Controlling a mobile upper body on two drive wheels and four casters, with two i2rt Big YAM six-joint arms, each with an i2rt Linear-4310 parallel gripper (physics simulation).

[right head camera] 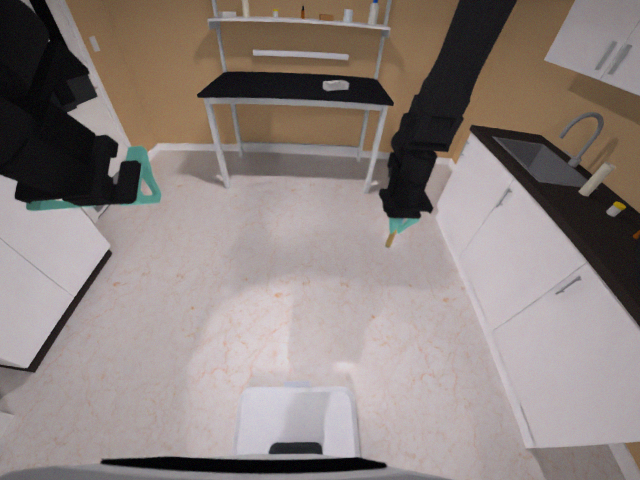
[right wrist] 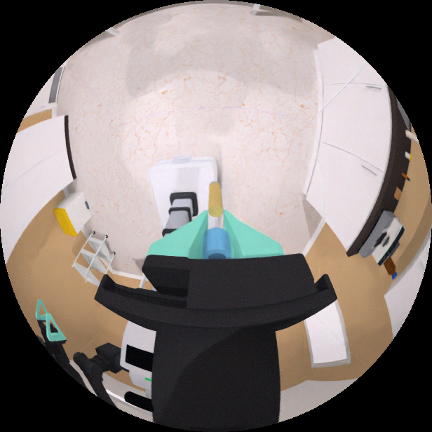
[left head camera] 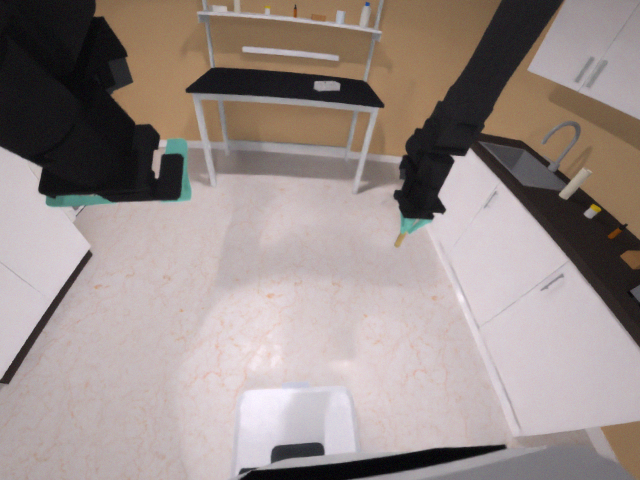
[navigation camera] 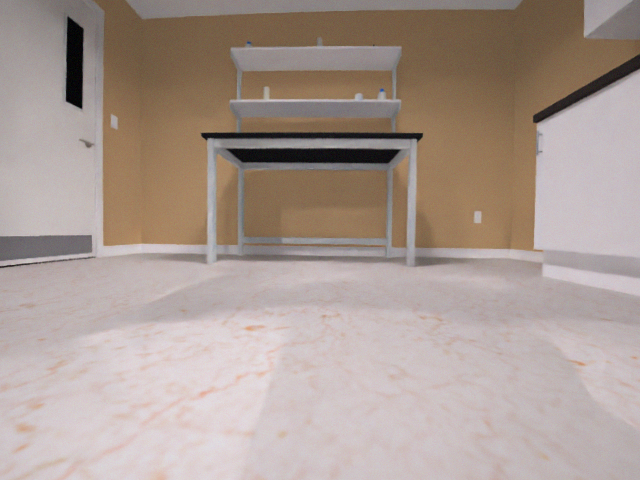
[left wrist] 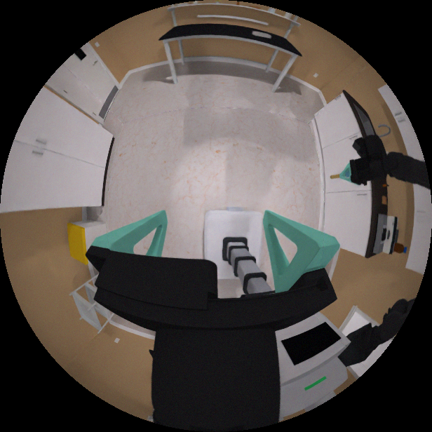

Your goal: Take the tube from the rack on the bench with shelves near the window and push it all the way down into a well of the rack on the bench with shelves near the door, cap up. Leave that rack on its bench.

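Places are measured from the left arm's base along level axes (x back, y left, z down), in millimetres.
Where they show: left gripper, fingertip midpoint: [right head camera: 127,199] [left head camera: 152,196]; right gripper, fingertip midpoint: [right head camera: 394,232] [left head camera: 405,232].
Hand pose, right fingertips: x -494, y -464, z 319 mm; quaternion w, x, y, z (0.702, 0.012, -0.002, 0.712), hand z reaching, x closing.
Note:
Each offset is from my right fingertips to the top centre of the thing. Level surfaces: height alone.
The tube {dx -4, dy +0, dz -51 mm} [left head camera: 399,240] [right head camera: 390,239] [right wrist: 215,192], with yellowish contents and a blue cap, hangs in my right gripper [left head camera: 406,230] [right head camera: 395,230] [left wrist: 341,175]. That gripper is shut on it near the cap; the yellow end points away from the fingers. My left gripper [left wrist: 214,215] is open and empty, at the left of both head views. A pale rack {dx -1848, dy -16, dz +120 mm} [left head camera: 326,86] [right head camera: 336,85] [left wrist: 262,34] sits on the black-topped bench with shelves [left head camera: 248,82] [right head camera: 258,85] [left wrist: 215,31] [navigation camera: 310,135], right of its middle. Both grippers are well short of this bench. The rack's wells are too small to make out.
A door [navigation camera: 46,155] stands left of the bench. A dark counter {dz +181 mm} [left head camera: 537,206] [right head camera: 547,196] with a sink and white cabinets runs along the right. White cabinets [left head camera: 36,232] [right head camera: 46,258] stand at the left. In the left wrist view, a cart [left wrist: 89,309] and a yellow-sided box [left wrist: 78,242] are at lower left.

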